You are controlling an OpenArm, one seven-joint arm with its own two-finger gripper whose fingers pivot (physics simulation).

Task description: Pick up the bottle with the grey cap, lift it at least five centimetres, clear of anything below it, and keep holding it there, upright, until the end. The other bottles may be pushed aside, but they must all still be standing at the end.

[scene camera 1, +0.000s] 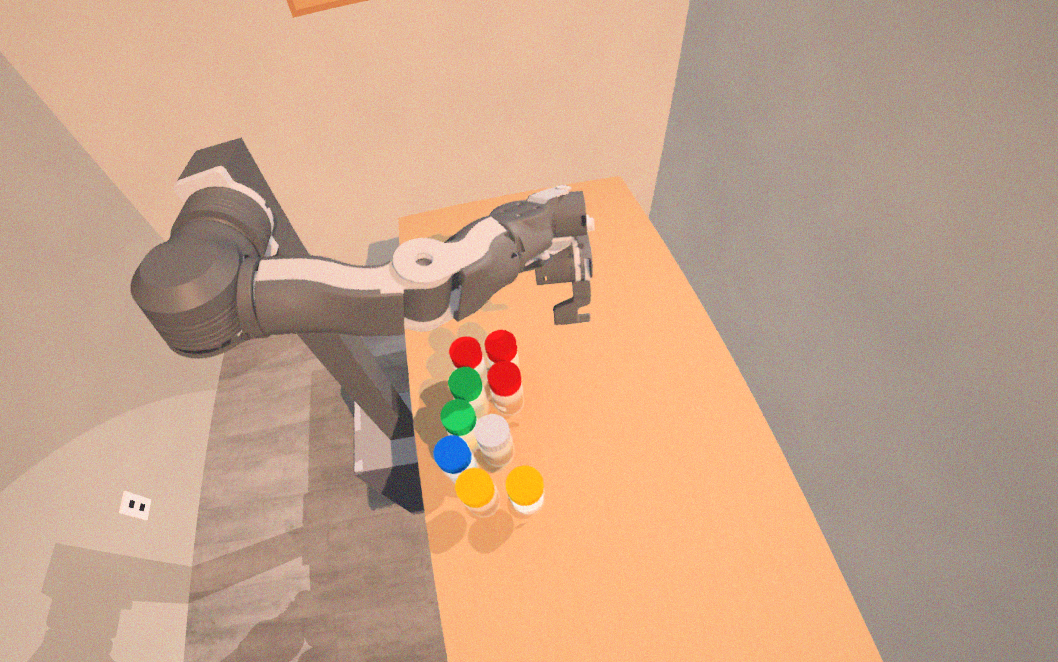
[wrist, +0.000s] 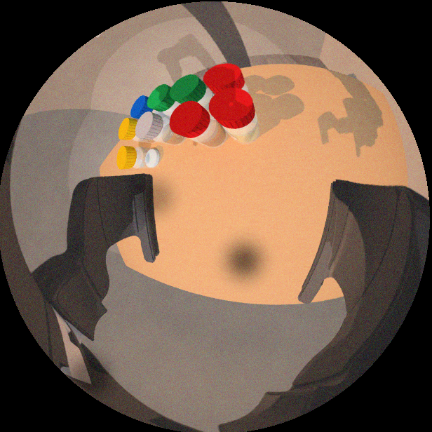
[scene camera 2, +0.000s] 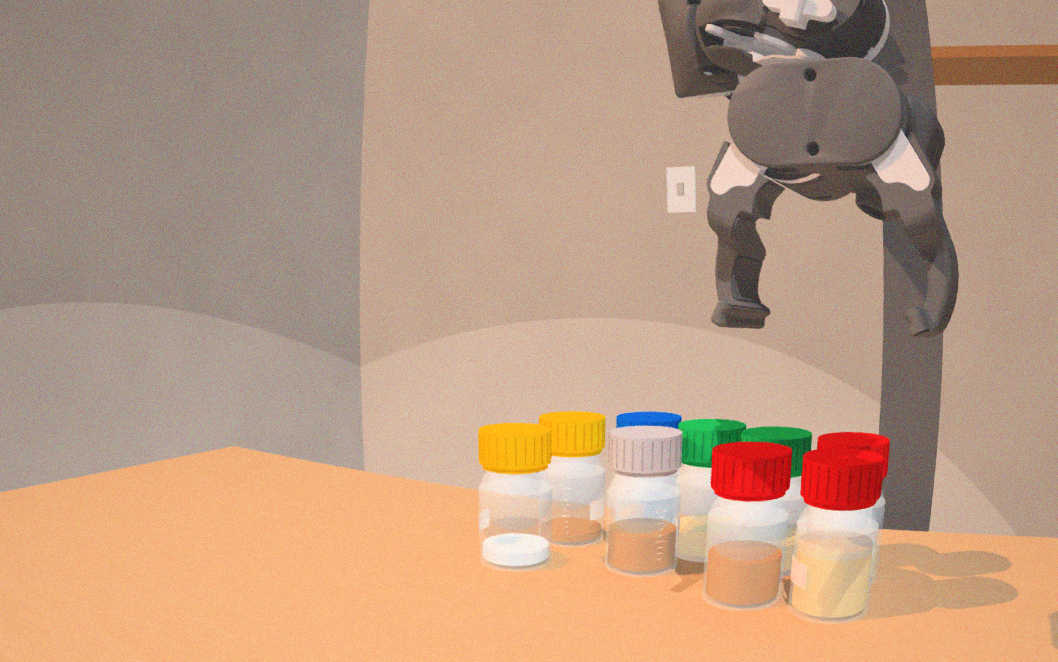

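Observation:
The bottle with the grey cap point(scene camera 1: 493, 438) point(scene camera 2: 642, 499) point(wrist: 150, 126) stands upright on the table point(scene camera 1: 663, 468) point(scene camera 2: 234, 562) point(wrist: 240, 210), with brown contents. My gripper point(scene camera 2: 834, 321) point(wrist: 224, 229) is open and empty. It hangs well above the table, higher than the bottle caps. In the first scene view it is beyond the red-capped bottles, away from the grey-capped one; one finger shows there and the other is hidden. In the wrist view the grey-capped bottle is at the upper left, outside the space between the fingers.
Blue point(scene camera 1: 452, 454), green point(scene camera 1: 457, 417) point(scene camera 1: 465, 384) and yellow-capped bottles point(scene camera 1: 475, 488) point(scene camera 1: 525, 486) stand around the grey-capped one. Three red-capped bottles point(scene camera 1: 465, 353) point(scene camera 1: 500, 346) point(scene camera 1: 504, 379) stand between it and my gripper's side. The table's edge runs close beside the group.

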